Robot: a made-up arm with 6 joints.
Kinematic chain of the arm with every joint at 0, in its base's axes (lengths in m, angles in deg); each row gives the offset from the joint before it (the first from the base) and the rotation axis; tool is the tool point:
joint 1: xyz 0 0 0.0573 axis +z
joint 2: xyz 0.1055 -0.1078 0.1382 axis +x
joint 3: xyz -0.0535 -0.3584 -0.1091 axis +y
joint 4: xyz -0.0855 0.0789 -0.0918 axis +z
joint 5: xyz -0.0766 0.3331 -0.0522 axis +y
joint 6: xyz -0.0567 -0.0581 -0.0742 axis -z
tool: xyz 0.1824 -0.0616 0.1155
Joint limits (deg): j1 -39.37..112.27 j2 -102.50..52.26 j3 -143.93..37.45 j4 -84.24..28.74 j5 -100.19..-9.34 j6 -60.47..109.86
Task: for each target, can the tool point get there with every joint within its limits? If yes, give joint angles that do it. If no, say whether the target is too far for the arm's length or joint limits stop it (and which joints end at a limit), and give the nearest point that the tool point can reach.
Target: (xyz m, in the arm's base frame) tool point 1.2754 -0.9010 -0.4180
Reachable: no: too far | nearest point 0.5449 -0.3850 -0.0398 | short by 0.971 m
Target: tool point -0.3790 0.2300 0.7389
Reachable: no: joint limits stop it (at a limit: joint 1, joint 2, joint 4, joint 6) | nearest point -0.3530 0.1319 0.4986 | short by 0.261 m
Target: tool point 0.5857 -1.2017 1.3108
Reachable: no: too far | nearest point 0.2505 -0.5140 0.5858 | short by 1.054 m
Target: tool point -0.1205 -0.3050 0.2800
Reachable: yes | joints -27.88 -86.07 -37.61 -45.41 -92.58 28.48
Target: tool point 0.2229 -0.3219 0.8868
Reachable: no: joint limits stop it (at a limit: joint 2, joint 4) | nearest point 0.2750 -0.3972 0.5828 | short by 0.317 m
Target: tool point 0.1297 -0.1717 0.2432
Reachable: yes | joints 25.33 -66.52 -121.77 -46.69 -65.17 -2.01
